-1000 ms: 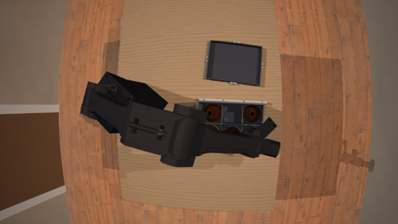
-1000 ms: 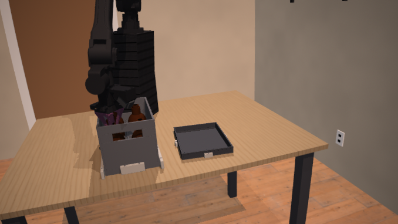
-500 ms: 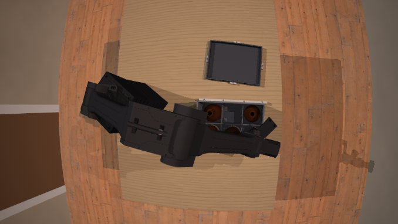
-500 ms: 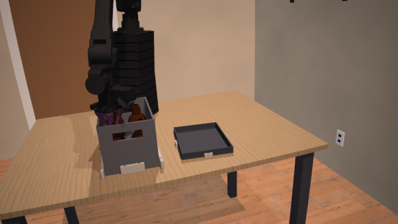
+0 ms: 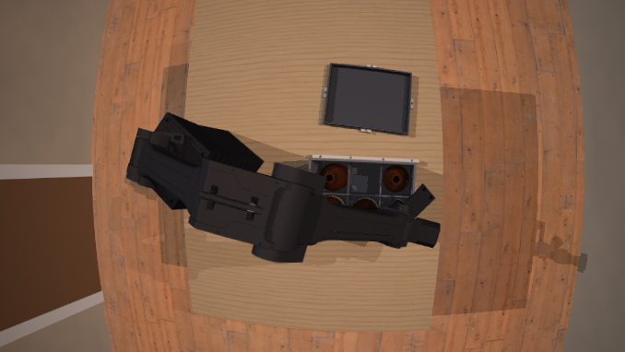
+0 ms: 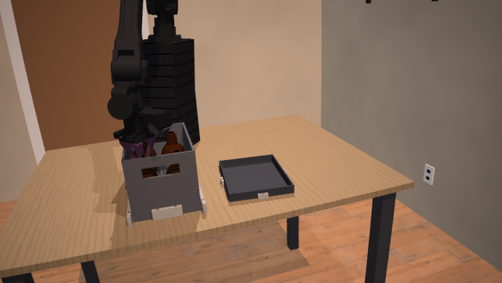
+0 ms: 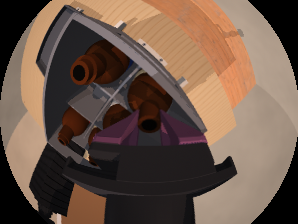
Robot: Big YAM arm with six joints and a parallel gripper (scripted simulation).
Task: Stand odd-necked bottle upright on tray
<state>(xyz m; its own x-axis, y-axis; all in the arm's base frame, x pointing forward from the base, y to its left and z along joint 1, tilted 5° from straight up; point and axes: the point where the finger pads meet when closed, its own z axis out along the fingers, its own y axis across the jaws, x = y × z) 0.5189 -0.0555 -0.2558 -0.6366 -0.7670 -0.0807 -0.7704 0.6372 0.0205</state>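
The grey crate lies 90 mm behind my hand, 70 mm below it and 40 mm to the left of it. Round my hand: dark tray (320 mm to the left, 140 mm below, 120 mm behind).
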